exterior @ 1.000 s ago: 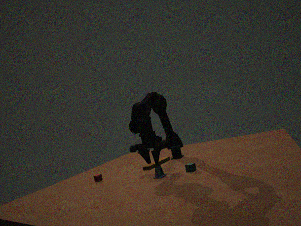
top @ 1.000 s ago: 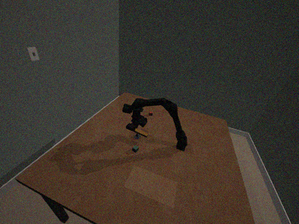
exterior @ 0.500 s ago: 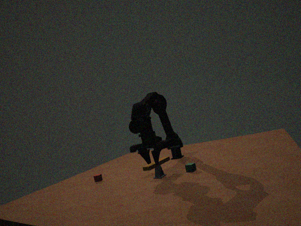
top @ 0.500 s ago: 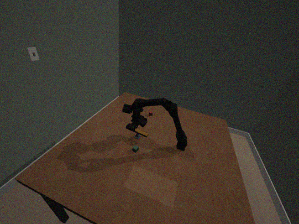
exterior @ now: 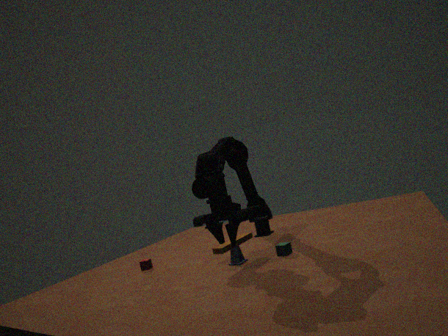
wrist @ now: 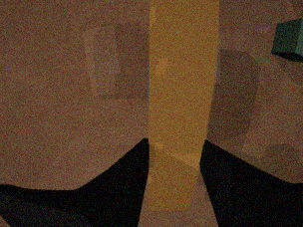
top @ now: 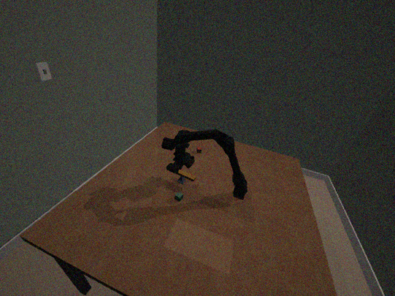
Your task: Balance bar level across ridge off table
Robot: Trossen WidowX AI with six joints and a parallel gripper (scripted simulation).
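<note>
Now: the yellow bar 30 mm behind my gripper tip. Also, from my gripper tip: green cube: 70 mm behind, 140 mm to the left, 40 mm below; red cube: 20 mm behind, 360 mm to the right, 40 mm below.
</note>
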